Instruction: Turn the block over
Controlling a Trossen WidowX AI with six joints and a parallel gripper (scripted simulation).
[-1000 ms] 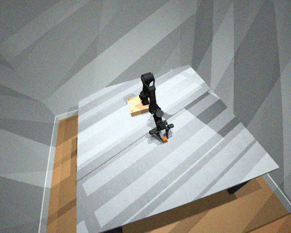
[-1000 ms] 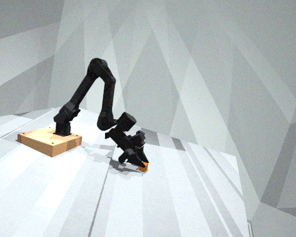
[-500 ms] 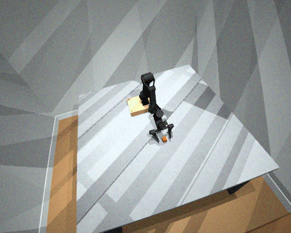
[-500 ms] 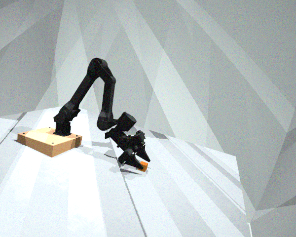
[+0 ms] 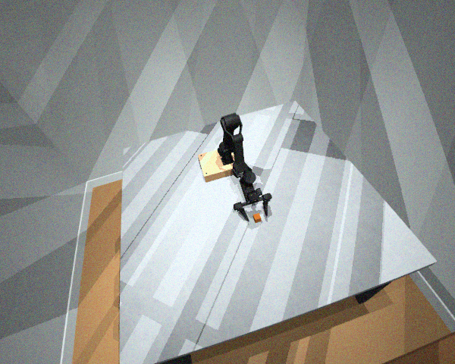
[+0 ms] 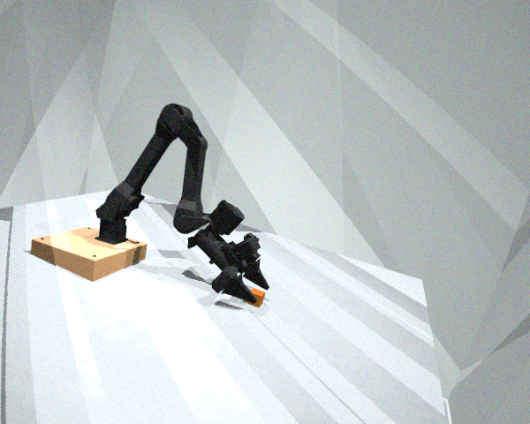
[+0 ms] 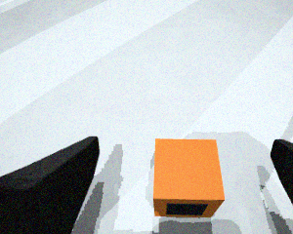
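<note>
Now: gripper tip 2 cm past the small orange block and 1 cm above it.
</note>
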